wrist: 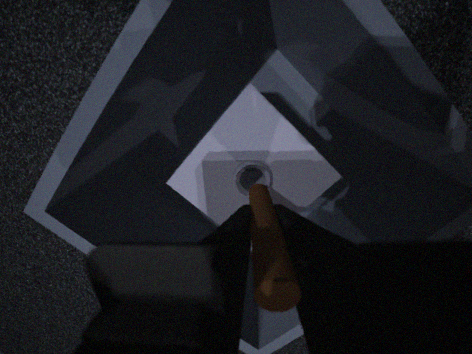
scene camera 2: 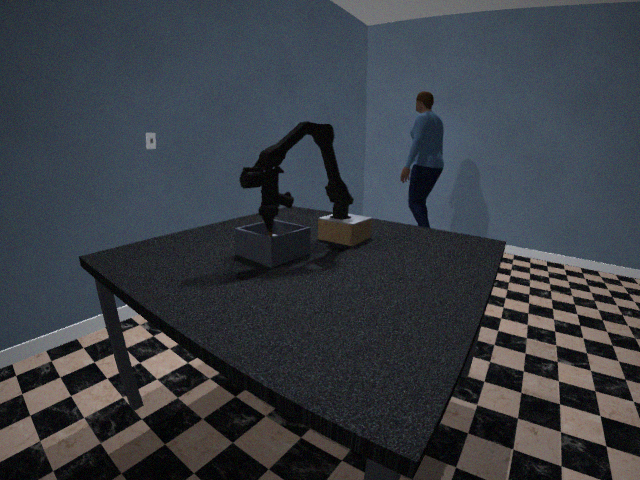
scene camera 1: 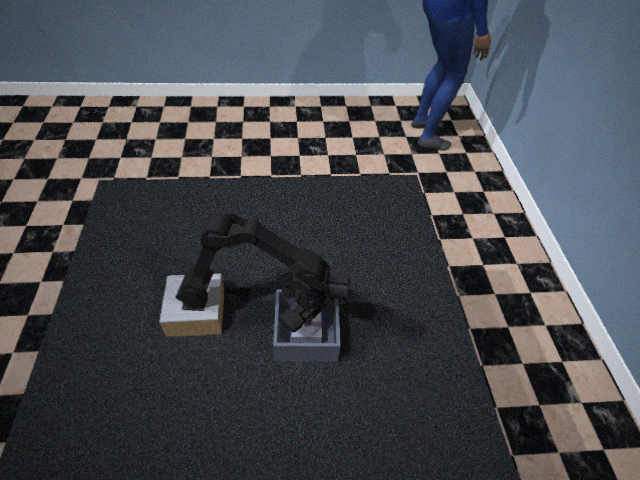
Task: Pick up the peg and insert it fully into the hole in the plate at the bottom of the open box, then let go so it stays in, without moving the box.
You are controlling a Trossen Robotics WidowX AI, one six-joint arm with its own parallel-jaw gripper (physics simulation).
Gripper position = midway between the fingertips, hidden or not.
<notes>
In view: my gripper (scene camera 1: 310, 319), a grey box (wrist: 354, 86) and an orange-brown peg (wrist: 276, 289).
My gripper also shows in the wrist view (wrist: 261, 212) and in scene camera 2 (scene camera 2: 269, 230).
</notes>
